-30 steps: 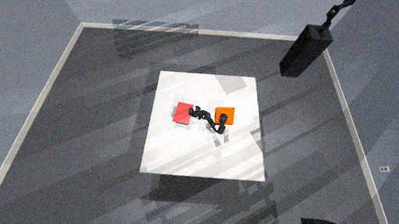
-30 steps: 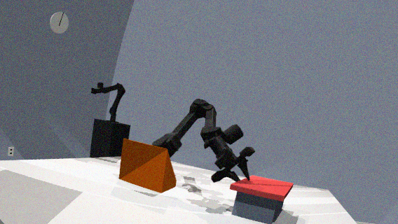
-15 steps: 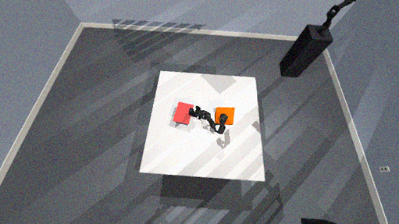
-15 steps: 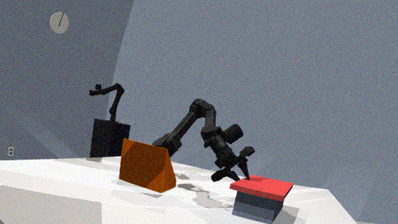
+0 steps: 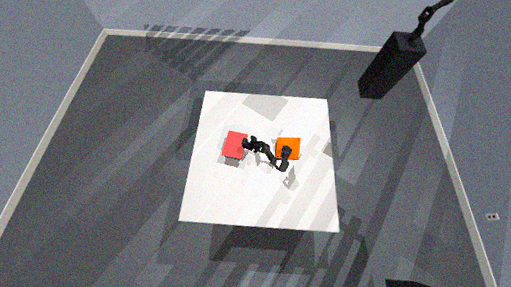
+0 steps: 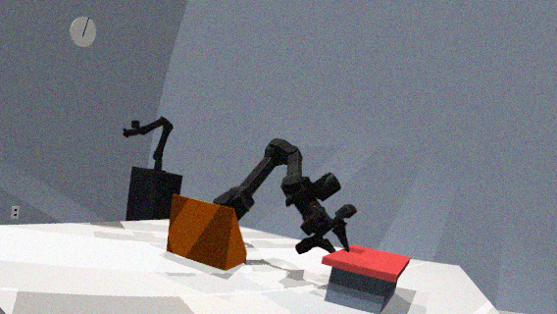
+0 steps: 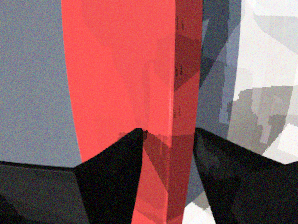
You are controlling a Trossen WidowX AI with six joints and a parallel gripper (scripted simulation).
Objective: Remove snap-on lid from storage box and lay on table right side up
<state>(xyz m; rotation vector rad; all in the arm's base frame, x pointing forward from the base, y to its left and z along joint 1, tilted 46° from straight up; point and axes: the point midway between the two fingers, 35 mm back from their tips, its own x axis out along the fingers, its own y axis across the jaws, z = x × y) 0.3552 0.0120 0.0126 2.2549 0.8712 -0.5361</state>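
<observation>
Now: the red lid 80 mm ahead of my gripper tip and 10 mm to the right of it. The rest, counted from my gripper tip: storage box 80 mm ahead, 10 mm to the right, 50 mm below.
</observation>
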